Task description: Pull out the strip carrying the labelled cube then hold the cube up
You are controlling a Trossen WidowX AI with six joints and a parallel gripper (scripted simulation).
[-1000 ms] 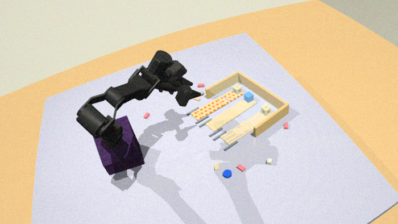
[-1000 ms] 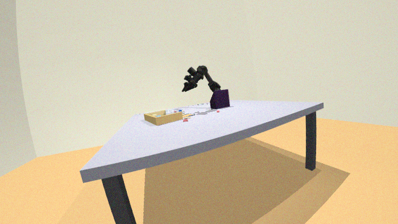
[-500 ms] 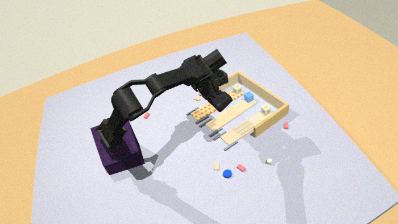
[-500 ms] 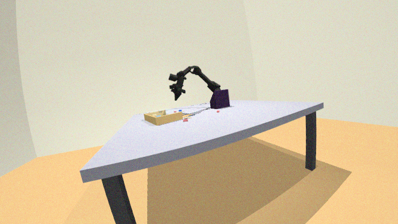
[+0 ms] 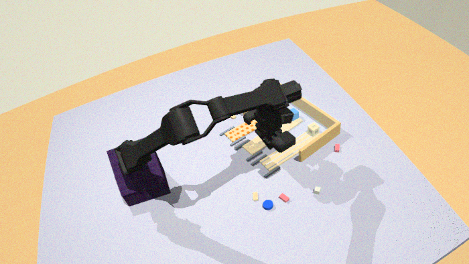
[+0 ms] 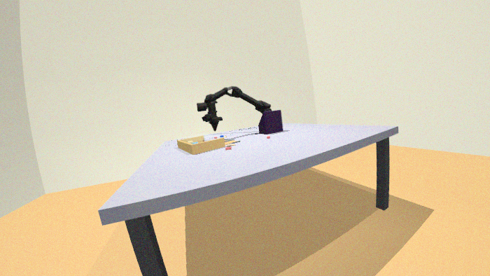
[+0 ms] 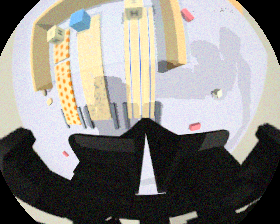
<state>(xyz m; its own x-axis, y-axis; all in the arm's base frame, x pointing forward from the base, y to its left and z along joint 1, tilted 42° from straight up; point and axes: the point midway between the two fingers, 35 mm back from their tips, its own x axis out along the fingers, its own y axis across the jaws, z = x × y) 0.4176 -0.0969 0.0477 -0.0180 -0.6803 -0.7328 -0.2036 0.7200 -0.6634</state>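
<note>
The strip lies 9 cm ahead of my gripper tip, 7 cm below it and 2 cm to the left of it. From my gripper tip the other things lie so: blue disc 15 cm to the right, 8 cm behind, 7 cm below.
</note>
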